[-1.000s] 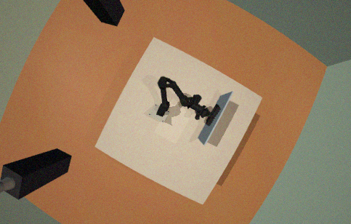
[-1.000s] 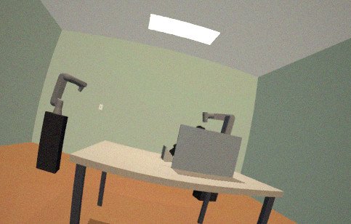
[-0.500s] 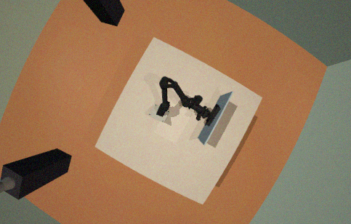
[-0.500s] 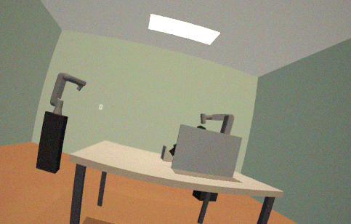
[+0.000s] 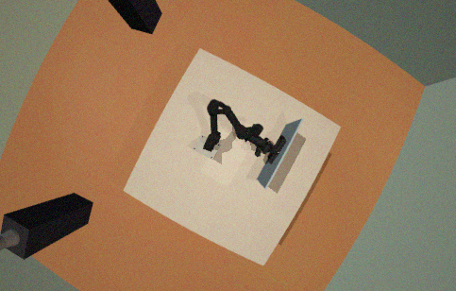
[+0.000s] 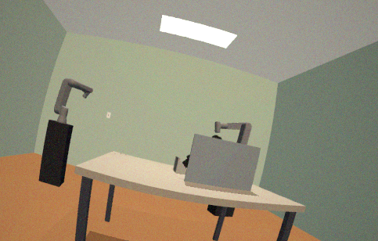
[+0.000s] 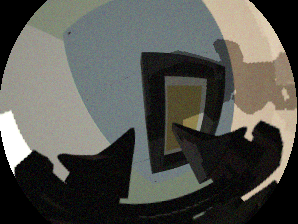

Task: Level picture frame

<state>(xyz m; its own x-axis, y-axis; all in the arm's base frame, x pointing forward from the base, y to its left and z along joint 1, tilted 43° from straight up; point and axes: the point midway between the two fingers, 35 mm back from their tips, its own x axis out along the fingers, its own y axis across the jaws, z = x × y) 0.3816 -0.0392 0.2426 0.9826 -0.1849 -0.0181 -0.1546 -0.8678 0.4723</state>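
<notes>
Right now my gripper tip is 5 cm above the picture frame, 2 cm to the right of it and 1 cm short of it. The rest, counted from my gripper tip: blue-grey wall panel: 6 cm below, 2 cm ahead.
</notes>
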